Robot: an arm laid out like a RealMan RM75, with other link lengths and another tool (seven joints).
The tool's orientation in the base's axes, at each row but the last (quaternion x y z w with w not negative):
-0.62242, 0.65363, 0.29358, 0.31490
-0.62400, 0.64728, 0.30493, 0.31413
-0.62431, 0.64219, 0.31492, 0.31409
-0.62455, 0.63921, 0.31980, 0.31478
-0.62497, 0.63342, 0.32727, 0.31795
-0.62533, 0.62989, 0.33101, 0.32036
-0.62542, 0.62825, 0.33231, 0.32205
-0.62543, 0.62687, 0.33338, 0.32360
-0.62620, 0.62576, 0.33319, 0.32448
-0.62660, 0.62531, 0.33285, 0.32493
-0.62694, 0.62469, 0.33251, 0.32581
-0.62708, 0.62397, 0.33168, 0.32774
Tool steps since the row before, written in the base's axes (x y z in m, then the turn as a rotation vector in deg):
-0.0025, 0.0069, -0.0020, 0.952, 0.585, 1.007
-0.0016, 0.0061, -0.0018, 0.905, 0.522, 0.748
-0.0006, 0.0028, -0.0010, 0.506, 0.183, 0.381
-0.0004, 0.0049, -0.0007, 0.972, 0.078, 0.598
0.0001, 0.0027, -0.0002, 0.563, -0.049, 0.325
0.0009, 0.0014, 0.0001, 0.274, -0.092, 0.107
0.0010, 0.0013, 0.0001, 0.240, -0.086, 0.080
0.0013, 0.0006, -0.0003, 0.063, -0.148, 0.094
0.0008, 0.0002, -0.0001, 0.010, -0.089, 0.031
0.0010, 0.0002, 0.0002, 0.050, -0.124, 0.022
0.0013, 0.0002, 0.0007, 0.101, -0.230, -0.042
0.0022, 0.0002, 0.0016, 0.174, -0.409, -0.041
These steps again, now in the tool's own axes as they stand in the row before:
-0.0027, 0.0029, 0.0065, -1.176, -0.928, -0.136
-0.0023, 0.0018, 0.0059, -0.932, -0.884, -0.027
-0.0009, 0.0006, 0.0028, -0.426, -0.497, -0.079
-0.0024, 0.0005, 0.0043, -0.547, -0.961, -0.292
-0.0014, -0.0001, 0.0023, -0.245, -0.558, -0.233
-0.0009, -0.0009, 0.0011, -0.038, -0.272, -0.140
-0.0008, -0.0010, 0.0010, -0.019, -0.239, -0.119
-0.0001, -0.0013, 0.0006, 0.006, -0.061, -0.176
0.0000, -0.0008, 0.0002, 0.025, -0.009, -0.091
-0.0003, -0.0010, 0.0000, 0.052, -0.049, -0.115
-0.0007, -0.0013, -0.0002, 0.165, -0.100, -0.167
-0.0014, -0.0022, -0.0008, 0.265, -0.171, -0.315

